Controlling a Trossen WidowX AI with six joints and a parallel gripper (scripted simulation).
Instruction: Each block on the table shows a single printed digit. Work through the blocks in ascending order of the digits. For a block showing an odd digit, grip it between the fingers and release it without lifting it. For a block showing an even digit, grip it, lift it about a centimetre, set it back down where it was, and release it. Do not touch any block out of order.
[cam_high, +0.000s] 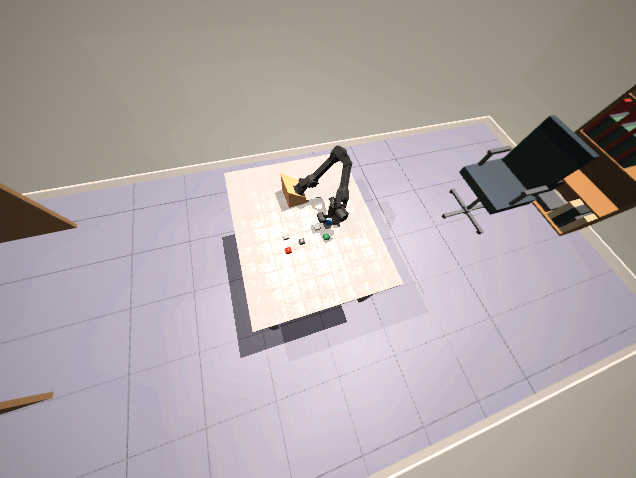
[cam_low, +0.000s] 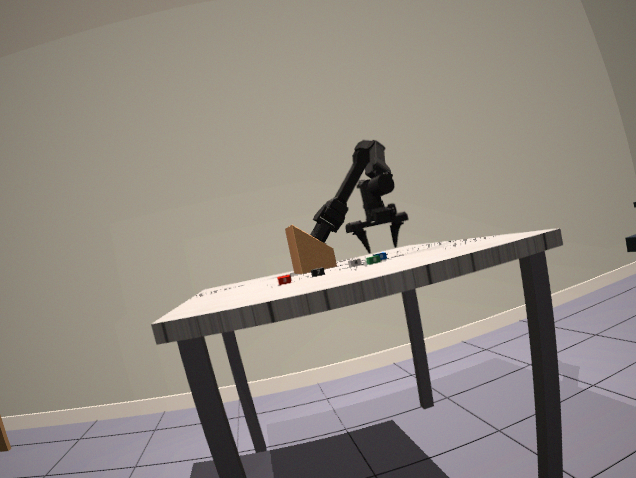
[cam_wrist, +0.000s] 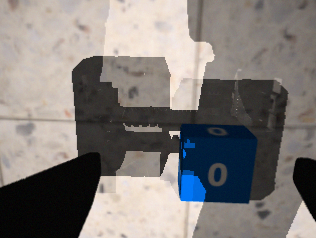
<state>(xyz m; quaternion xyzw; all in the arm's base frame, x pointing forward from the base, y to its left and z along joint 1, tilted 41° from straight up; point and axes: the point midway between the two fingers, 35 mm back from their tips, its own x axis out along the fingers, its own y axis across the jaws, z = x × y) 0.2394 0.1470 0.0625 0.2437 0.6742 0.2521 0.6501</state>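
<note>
Right now my gripper tip is 1 cm past the blue block, 1 cm to the left of it and 2 cm above it. From my gripper tip the other things lie so: dark block: 8 cm ahead, 22 cm to the right, 2 cm below; green block: 9 cm ahead, 6 cm to the right, 2 cm below; white block: 1 cm ahead, 10 cm to the right, 2 cm below.
</note>
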